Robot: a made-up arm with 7 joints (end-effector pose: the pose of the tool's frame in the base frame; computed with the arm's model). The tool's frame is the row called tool. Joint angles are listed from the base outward.
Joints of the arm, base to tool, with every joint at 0 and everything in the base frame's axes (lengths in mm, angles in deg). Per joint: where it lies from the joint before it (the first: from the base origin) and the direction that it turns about. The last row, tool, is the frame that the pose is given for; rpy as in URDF.
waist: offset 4.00 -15.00 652.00 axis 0 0 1
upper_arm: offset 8.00 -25.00 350.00 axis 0 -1 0
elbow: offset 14.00 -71.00 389.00 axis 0 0 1
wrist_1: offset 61.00 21.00 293.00 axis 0 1 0
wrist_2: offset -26.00 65.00 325.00 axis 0 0 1
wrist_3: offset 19.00 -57.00 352.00 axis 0 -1 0
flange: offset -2.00 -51.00 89.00 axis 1 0 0
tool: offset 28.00 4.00 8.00 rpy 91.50 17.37 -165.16
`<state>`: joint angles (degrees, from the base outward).
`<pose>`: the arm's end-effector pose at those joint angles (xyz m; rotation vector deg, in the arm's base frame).
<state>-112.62 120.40 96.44 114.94 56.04 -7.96 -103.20</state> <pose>0.6207 -0.0943 0.7374 -60.90 -42.95 -11.05</pose>
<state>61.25 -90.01 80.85 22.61 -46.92 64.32 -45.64</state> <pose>0.5740 1.2976 1.0081 76.71 -55.69 -43.30</pose>
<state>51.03 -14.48 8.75 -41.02 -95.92 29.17 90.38</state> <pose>-0.0777 -0.2424 2.2724 -48.47 -20.21 108.06</pose>
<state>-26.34 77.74 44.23 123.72 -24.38 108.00 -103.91</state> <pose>-0.0778 0.4772 1.5757 -2.74 112.35 -110.03</pose>
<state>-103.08 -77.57 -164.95 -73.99 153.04 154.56 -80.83</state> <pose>-0.3354 -0.9718 0.6624 85.27 156.52 17.73</pose>
